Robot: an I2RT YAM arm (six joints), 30 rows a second.
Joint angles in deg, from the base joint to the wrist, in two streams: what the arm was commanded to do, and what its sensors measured. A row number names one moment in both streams.
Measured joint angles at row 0:
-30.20, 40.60, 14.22, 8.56, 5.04, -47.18
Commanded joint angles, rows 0 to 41:
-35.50, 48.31, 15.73, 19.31, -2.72, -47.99
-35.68, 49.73, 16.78, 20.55, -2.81, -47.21
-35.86, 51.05, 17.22, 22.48, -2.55, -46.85
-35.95, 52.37, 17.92, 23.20, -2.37, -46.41
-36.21, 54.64, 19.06, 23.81, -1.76, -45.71
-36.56, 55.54, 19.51, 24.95, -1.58, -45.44
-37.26, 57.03, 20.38, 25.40, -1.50, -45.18
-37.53, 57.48, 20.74, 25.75, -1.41, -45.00
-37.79, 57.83, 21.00, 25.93, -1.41, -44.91
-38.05, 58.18, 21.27, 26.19, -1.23, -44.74
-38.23, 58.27, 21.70, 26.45, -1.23, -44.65
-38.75, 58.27, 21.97, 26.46, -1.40, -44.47
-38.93, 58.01, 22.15, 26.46, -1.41, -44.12
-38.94, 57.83, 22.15, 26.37, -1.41, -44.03
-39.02, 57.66, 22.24, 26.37, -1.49, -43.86
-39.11, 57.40, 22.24, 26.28, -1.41, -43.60
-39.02, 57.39, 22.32, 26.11, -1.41, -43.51
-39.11, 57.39, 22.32, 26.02, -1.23, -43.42
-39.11, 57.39, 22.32, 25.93, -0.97, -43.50
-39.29, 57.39, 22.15, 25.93, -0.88, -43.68
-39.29, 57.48, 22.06, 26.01, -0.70, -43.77
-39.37, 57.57, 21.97, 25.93, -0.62, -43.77
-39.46, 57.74, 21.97, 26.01, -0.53, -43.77
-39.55, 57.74, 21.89, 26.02, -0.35, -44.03
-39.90, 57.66, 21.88, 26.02, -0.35, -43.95
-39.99, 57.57, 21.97, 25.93, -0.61, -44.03
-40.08, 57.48, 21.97, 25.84, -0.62, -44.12
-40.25, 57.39, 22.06, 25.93, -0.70, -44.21
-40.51, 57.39, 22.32, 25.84, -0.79, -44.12
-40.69, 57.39, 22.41, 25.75, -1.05, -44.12
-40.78, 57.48, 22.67, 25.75, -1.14, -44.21
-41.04, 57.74, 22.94, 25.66, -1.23, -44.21
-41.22, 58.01, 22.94, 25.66, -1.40, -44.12
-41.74, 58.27, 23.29, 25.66, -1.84, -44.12
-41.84, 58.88, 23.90, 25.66, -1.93, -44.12
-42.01, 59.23, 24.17, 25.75, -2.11, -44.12
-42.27, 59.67, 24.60, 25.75, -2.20, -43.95
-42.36, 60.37, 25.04, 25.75, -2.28, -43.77
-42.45, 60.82, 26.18, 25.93, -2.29, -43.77
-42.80, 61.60, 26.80, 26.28, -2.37, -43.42
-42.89, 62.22, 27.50, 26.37, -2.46, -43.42
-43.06, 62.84, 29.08, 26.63, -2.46, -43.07
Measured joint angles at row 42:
-42.39, 61.30, 22.85, 19.70, -0.10, -44.38
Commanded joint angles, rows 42 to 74:
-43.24, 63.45, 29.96, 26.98, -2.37, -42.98
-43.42, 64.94, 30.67, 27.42, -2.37, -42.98
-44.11, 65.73, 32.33, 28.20, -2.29, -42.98
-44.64, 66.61, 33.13, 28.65, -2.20, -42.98
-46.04, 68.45, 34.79, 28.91, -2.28, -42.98
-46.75, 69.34, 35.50, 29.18, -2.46, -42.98
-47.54, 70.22, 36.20, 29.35, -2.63, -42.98
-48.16, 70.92, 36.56, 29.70, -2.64, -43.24
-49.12, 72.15, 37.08, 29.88, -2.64, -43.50
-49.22, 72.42, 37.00, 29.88, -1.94, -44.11
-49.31, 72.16, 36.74, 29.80, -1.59, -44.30
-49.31, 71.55, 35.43, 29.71, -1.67, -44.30
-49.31, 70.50, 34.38, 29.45, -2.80, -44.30
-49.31, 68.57, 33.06, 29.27, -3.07, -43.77
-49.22, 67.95, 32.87, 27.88, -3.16, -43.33
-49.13, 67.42, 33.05, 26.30, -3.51, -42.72
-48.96, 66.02, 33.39, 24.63, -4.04, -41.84
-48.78, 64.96, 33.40, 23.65, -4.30, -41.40
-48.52, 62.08, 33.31, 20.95, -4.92, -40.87
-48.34, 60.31, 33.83, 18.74, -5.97, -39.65
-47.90, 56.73, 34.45, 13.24, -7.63, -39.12
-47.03, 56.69, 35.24, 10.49, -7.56, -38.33
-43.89, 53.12, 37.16, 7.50, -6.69, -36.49
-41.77, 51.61, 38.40, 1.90, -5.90, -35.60
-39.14, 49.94, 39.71, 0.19, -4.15, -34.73
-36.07, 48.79, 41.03, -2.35, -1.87, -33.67
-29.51, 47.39, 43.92, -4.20, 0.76, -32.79
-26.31, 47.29, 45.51, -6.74, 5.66, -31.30
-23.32, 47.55, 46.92, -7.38, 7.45, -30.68
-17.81, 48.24, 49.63, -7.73, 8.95, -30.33
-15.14, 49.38, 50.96, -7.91, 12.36, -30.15
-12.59, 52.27, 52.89, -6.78, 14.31, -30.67
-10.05, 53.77, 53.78, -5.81, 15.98, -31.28
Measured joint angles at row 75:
-18.09, 48.77, 49.04, -4.60, 4.84, -33.36
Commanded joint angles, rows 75 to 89:
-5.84, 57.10, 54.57, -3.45, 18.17, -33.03
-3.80, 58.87, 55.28, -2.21, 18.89, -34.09
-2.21, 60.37, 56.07, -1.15, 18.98, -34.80
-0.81, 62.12, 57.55, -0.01, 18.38, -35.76
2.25, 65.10, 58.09, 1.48, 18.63, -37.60
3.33, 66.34, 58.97, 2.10, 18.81, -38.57
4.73, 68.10, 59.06, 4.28, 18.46, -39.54
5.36, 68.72, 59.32, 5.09, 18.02, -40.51
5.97, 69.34, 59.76, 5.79, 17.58, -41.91
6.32, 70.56, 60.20, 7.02, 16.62, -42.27
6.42, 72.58, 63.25, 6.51, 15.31, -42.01
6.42, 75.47, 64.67, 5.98, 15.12, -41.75
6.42, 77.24, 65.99, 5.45, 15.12, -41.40
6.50, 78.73, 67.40, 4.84, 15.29, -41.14
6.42, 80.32, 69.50, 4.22, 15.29, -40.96
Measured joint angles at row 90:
6.48, 75.77, 60.34, 1.10, 14.52, -40.58
